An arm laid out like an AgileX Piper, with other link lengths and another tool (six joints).
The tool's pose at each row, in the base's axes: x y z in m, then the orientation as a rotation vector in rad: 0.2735, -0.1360, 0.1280, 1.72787, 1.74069, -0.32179; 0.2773, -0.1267, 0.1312, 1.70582, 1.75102, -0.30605; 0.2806, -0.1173, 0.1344, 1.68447, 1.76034, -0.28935; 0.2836, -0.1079, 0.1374, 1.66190, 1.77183, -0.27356; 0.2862, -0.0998, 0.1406, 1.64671, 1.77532, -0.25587; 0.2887, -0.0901, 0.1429, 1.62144, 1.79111, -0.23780; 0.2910, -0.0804, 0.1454, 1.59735, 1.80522, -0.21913; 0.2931, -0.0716, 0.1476, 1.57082, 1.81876, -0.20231; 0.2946, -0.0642, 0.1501, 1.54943, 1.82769, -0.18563; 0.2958, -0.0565, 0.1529, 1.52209, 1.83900, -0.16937; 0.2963, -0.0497, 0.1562, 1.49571, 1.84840, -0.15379; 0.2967, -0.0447, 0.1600, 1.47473, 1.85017, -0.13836; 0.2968, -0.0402, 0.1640, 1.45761, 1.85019, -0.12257; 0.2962, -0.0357, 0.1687, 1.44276, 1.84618, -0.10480; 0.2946, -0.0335, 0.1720, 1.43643, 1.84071, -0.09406
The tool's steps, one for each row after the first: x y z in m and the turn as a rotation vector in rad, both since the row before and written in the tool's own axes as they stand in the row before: 0.0058, 0.0054, -0.0069, -0.01977, 0.00318, -0.01151; 0.0058, 0.0052, -0.0070, -0.02008, 0.00349, -0.01046; 0.0059, 0.0050, -0.0068, -0.01959, 0.00415, -0.01256; 0.0047, 0.0047, -0.0062, -0.01842, 0.00323, -0.00424; 0.0065, 0.0047, -0.0064, -0.02108, 0.00728, -0.01569; 0.0063, 0.0049, -0.0065, -0.02104, 0.00721, -0.01414; 0.0058, 0.0046, -0.0057, -0.02141, 0.00529, -0.01565; 0.0044, 0.0040, -0.0053, -0.01956, 0.00445, -0.01078; 0.0045, 0.0041, -0.0057, -0.02195, 0.00374, -0.01525; 0.0034, 0.0035, -0.0058, -0.02145, 0.00277, -0.01408; 0.0017, 0.0032, -0.0051, -0.02051, -0.00043, -0.00758; 0.0011, 0.0030, -0.0051, -0.01903, 0.00010, -0.00459; 0.0007, 0.0027, -0.0059, -0.02013, -0.00101, -0.00085; -0.0002, 0.0007, -0.0042, -0.01159, -0.00181, 0.00237
